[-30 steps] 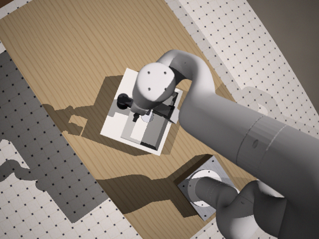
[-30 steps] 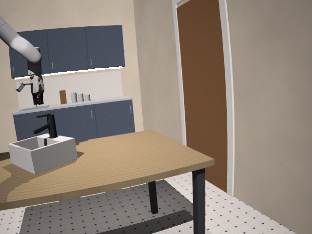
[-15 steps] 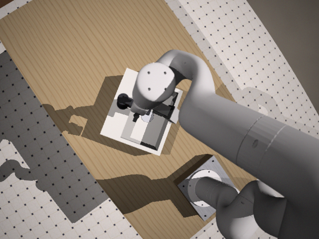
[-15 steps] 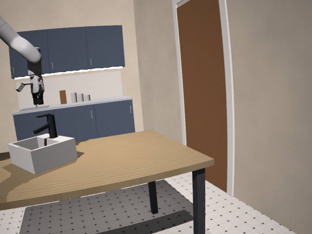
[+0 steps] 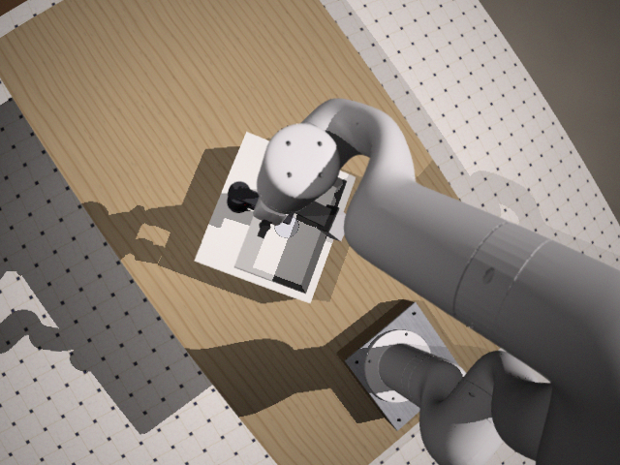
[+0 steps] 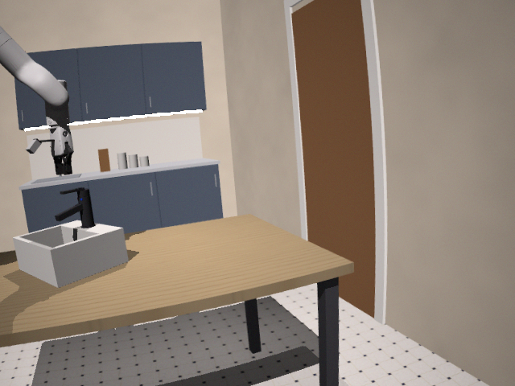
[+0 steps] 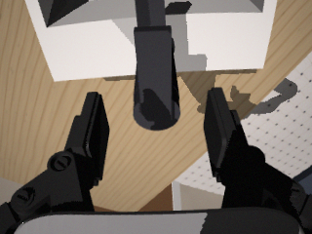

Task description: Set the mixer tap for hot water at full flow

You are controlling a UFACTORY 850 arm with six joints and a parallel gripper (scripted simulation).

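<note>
Right now the black lever is 2 cm ahead of my hand, 1 cm to the left of it and 8 cm below it. Round my hand: white sink basin (4 cm behind, 3 cm to the right, 31 cm below).
</note>
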